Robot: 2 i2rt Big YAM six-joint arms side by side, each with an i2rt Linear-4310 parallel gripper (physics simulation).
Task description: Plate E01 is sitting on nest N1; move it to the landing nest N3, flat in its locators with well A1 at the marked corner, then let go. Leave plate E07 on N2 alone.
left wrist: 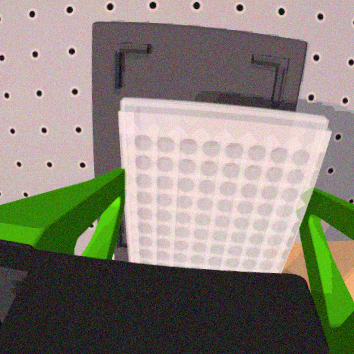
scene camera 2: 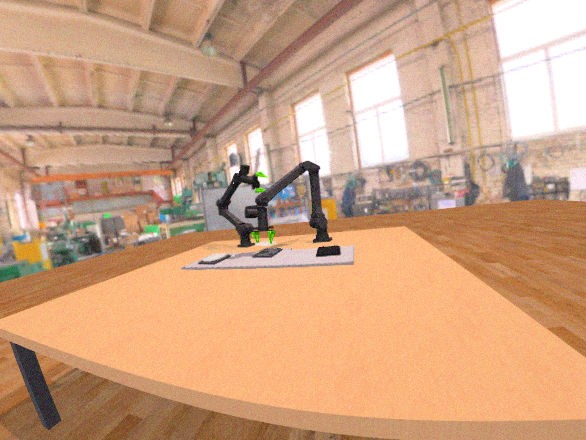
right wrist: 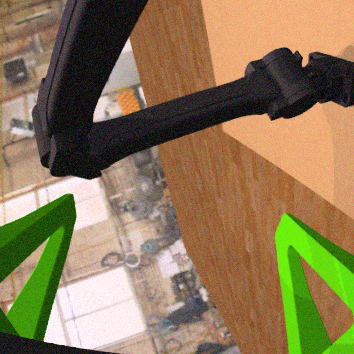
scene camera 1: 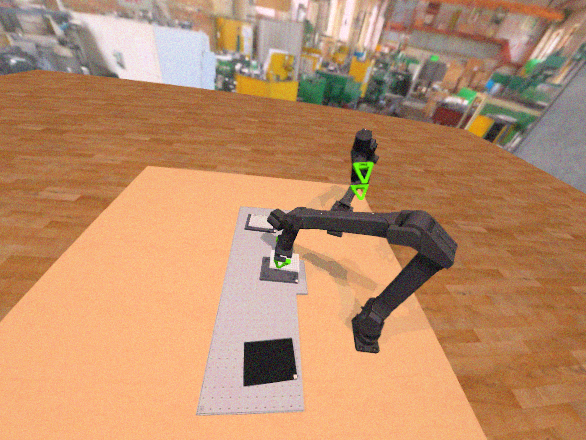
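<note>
Plate E01 [scene camera 1: 292, 261] [scene camera 2: 266, 244] [left wrist: 220, 210], white with round wells, is between the green fingers of my left gripper [scene camera 1: 281, 256] [scene camera 2: 264, 242] [left wrist: 215, 188], which is shut on it. It is held above the middle dark grey nest [scene camera 1: 270, 276] [scene camera 2: 265, 254] [left wrist: 160, 75], offset from its locators. A second white plate [scene camera 1: 260, 221] [scene camera 2: 215, 258], apparently E07, sits on the far nest in scene camera 1. A black nest [scene camera 1: 270, 361] [scene camera 2: 328, 251] is bare. Nest labels and well A1 are not readable. My right gripper [scene camera 1: 362, 186] [scene camera 2: 266, 182] [right wrist: 178, 214] is open, empty and raised high.
The nests stand on a pale perforated board [scene camera 1: 257, 315] [scene camera 2: 300, 259] [left wrist: 35, 75] on the orange-tan table [scene camera 1: 125, 300] [scene camera 2: 300, 340]. Small white markers show at corners of the middle and black nests in scene camera 1. The left arm reaches across in front of the right arm's base there.
</note>
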